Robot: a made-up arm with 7 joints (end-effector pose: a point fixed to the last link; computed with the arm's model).
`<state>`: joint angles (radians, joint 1 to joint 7).
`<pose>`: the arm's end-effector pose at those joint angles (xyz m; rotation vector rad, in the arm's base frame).
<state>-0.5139 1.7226 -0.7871 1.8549 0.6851 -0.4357 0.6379</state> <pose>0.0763 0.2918 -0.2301 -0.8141 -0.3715 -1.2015</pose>
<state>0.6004 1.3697 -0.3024 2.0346 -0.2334 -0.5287 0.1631</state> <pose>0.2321 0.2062 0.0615 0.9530 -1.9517 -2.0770</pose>
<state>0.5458 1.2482 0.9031 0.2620 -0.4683 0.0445 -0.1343</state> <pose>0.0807 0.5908 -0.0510 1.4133 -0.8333 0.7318</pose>
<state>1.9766 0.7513 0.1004 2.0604 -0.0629 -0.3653 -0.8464</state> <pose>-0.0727 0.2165 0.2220 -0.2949 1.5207 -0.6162</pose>
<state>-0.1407 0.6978 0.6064 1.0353 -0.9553 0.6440 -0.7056</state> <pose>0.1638 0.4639 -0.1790 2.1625 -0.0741 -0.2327</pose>
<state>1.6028 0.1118 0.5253 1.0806 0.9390 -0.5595 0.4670</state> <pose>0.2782 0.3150 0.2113 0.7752 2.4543 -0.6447</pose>
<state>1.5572 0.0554 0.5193 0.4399 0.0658 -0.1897 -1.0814</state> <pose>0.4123 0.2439 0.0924 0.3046 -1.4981 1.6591</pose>
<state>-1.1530 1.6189 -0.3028 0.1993 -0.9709 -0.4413 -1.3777</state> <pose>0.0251 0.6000 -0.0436 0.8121 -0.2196 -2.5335</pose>
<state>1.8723 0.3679 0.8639 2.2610 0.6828 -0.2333 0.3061</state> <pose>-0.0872 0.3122 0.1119 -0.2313 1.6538 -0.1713</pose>
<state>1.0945 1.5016 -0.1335 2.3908 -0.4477 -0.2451 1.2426</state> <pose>0.1023 0.1446 0.1488 1.8308 -0.4938 -2.1154</pose>
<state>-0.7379 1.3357 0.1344 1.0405 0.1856 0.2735 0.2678</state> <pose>0.1392 0.4727 -0.1836 0.7218 -0.0916 -0.6719</pose>
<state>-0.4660 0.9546 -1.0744 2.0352 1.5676 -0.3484 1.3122</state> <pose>0.0098 0.0905 -0.2317 -2.2124 -0.7248 0.1245</pose>
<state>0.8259 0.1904 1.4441 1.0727 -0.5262 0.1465 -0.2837</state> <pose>0.2055 0.4488 -0.1495 0.8437 -1.0937 1.4647</pose>
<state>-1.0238 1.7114 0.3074 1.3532 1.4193 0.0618 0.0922</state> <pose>0.2223 0.3839 -0.1534 0.2039 -0.7756 -0.2177</pose>
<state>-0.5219 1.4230 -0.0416 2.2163 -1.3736 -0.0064 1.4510</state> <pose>0.1779 0.1791 -0.1150 0.9062 0.7432 -2.2857</pose>
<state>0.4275 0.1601 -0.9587 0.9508 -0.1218 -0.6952 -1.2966</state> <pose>0.2591 0.0432 -0.2698 0.3020 -2.1225 0.1716</pose>
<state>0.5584 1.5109 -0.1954 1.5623 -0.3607 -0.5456 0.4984</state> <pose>0.2533 0.3389 0.0852 1.1906 -1.0308 -1.9493</pose>
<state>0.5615 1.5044 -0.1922 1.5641 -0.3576 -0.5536 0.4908</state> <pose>0.2533 0.3380 0.0858 1.1924 -1.0560 -1.9516</pose>
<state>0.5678 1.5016 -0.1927 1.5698 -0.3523 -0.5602 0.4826</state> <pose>0.2530 0.3363 0.0870 1.1953 -1.0812 -1.9563</pose>
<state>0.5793 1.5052 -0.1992 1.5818 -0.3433 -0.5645 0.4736</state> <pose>0.2522 0.3333 0.0890 1.1999 -1.1060 -1.9648</pose>
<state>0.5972 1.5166 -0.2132 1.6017 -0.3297 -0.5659 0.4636</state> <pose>0.2506 0.3285 0.0918 1.2061 -1.1303 -1.9782</pose>
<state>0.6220 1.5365 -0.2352 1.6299 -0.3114 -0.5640 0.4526</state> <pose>0.2482 0.3221 0.0954 1.2135 -1.1529 -1.9961</pose>
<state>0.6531 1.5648 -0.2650 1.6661 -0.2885 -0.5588 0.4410</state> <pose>0.2447 0.3144 0.0991 1.2202 -1.1726 -2.0181</pose>
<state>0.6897 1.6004 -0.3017 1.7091 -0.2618 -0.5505 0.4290</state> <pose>0.2403 0.3057 0.1025 1.2250 -1.1885 -2.0421</pose>
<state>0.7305 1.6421 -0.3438 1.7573 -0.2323 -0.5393 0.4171</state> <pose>0.2350 0.2968 0.1051 1.2269 -1.1996 -2.0659</pose>
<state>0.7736 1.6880 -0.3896 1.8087 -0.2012 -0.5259 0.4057</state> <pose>0.2291 0.2882 0.1064 1.2247 -1.2055 -2.0873</pose>
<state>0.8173 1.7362 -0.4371 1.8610 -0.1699 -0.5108 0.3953</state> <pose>0.2228 0.2805 0.1064 1.2188 -1.2060 -2.1040</pose>
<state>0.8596 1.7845 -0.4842 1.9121 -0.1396 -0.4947 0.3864</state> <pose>0.2165 0.2740 0.1052 1.2097 -1.2019 -2.1150</pose>
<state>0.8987 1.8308 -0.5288 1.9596 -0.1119 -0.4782 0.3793</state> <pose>0.2104 0.2688 0.1032 1.1989 -1.1937 -2.1196</pose>
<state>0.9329 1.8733 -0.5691 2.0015 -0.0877 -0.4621 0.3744</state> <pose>0.2049 0.2651 0.1006 1.1876 -1.1821 -2.1185</pose>
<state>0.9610 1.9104 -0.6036 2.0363 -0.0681 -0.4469 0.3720</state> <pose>0.2002 0.2626 0.0979 1.1772 -1.1675 -2.1133</pose>
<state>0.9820 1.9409 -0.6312 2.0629 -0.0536 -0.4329 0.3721</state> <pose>0.1966 0.2613 0.0954 1.1688 -1.1503 -2.1054</pose>
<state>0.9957 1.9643 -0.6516 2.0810 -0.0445 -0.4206 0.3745</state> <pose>0.1940 0.2609 0.0933 1.1627 -1.1308 -2.0968</pose>
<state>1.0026 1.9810 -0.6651 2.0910 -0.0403 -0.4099 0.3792</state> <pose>0.1925 0.2613 0.0918 1.1592 -1.1090 -2.0884</pose>
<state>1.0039 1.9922 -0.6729 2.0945 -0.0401 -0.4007 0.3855</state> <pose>0.1918 0.2623 0.0906 1.1577 -1.0857 -2.0807</pose>
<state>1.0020 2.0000 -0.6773 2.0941 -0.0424 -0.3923 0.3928</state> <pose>0.1916 0.2636 0.0898 1.1578 -1.0614 -2.0736</pose>
